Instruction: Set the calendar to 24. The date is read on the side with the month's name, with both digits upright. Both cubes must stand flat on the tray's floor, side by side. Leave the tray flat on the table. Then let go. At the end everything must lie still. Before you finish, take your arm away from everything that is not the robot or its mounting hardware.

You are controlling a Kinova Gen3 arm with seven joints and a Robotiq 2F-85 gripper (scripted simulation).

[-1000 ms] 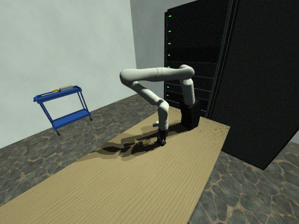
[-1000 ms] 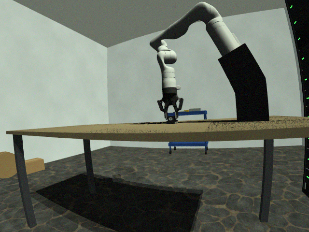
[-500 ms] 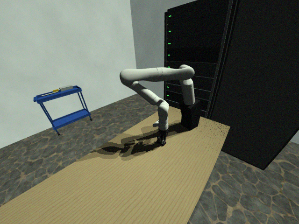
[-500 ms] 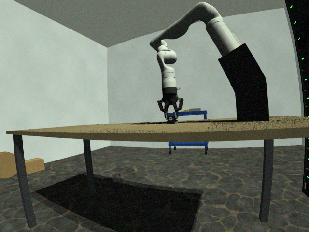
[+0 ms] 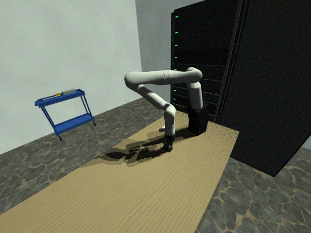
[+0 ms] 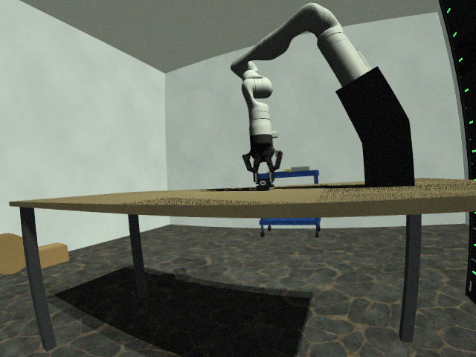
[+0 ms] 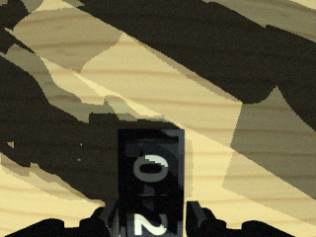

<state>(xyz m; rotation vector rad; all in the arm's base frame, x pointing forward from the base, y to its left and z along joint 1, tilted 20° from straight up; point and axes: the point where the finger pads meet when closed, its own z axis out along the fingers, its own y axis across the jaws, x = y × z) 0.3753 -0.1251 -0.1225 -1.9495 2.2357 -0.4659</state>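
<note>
Now: hand 10 mm above the black date cube. Also, from my hand: black tray 20 mm to the right, 30 mm below; then black cube 30 mm to the right, 10 mm below.
</note>
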